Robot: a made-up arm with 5 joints. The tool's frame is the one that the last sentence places.
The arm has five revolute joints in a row. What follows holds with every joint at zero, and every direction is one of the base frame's.
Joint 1 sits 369.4 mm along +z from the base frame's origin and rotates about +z.
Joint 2 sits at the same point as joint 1 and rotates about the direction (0, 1, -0.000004).
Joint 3 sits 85 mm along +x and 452 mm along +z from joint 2 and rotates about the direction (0, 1, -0.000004).
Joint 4 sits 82.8 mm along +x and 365.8 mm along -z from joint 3 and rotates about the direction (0, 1, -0.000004).
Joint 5 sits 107.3 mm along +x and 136.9 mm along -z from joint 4 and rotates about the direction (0, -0.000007, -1).
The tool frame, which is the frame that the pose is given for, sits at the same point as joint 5; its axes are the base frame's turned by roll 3.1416, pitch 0 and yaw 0 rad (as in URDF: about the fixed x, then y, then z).
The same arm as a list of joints. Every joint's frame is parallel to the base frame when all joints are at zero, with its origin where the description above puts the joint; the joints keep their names.
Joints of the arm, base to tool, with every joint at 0 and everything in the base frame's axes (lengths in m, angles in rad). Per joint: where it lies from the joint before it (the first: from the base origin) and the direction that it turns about. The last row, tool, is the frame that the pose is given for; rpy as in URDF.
joint 1: origin 0.0000 0.0000 0.3694 axis 0 0 1
joint 2: origin 0.0000 0.0000 0.0000 axis 0 1 0
joint 3: origin 0.0850 0.0000 0.4520 axis 0 1 0
joint 4: origin 0.0828 0.0000 -0.3658 axis 0 1 0
joint 5: origin 0.1073 0.0000 -0.1369 axis 0 0 -1
tool: origin 0.0000 0.0000 0.0000 rpy -3.1416 0.0000 0.0000

